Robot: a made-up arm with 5 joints.
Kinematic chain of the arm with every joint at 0, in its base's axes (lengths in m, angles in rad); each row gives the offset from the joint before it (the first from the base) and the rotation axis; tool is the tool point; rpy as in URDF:
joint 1: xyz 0 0 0.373 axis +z
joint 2: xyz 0 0 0 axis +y
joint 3: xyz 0.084 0 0.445 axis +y
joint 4: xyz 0.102 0 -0.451 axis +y
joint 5: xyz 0.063 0 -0.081 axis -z
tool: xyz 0 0 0 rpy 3.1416 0 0
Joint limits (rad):
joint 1: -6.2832..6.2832
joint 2: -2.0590..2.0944
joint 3: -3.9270..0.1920
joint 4: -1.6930..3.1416
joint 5: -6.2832..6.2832
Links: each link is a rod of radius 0.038 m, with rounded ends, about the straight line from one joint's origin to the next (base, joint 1, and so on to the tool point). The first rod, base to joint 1, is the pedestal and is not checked.
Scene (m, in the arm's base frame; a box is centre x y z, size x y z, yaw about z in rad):
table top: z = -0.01
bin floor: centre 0.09 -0.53 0 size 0.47 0.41 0.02 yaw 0.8
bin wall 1: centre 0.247 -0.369 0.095 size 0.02 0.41 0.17 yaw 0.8
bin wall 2: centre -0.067 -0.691 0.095 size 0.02 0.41 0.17 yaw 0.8
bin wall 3: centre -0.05 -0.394 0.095 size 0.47 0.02 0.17 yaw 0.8
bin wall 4: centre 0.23 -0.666 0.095 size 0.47 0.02 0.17 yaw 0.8
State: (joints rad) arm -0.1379 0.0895 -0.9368 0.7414 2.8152
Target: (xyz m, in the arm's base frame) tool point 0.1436 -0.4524 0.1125
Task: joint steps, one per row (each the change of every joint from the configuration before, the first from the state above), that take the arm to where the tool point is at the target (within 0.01 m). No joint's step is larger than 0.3 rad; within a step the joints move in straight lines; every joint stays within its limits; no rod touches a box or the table.
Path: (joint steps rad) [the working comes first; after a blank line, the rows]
Joints at the target: -1.2634 0.6986 -0.7541 0.7430 2.8152
Straight joint move there: touches bin wall 1.

1: -0.2254 0.0551 0.0525 0.0105 0.0768
2: -0.2253 0.0550 0.0524 0.0105 0.0768
3: -0.2254 0.0551 0.0525 0.0105 0.0769
4: -0.2253 0.0551 0.0524 0.0105 0.0768
5: -0.1121 0.1944 -0.0135 -0.0202 -0.1537
6: -0.1120 0.1944 -0.0136 -0.0202 -0.1536

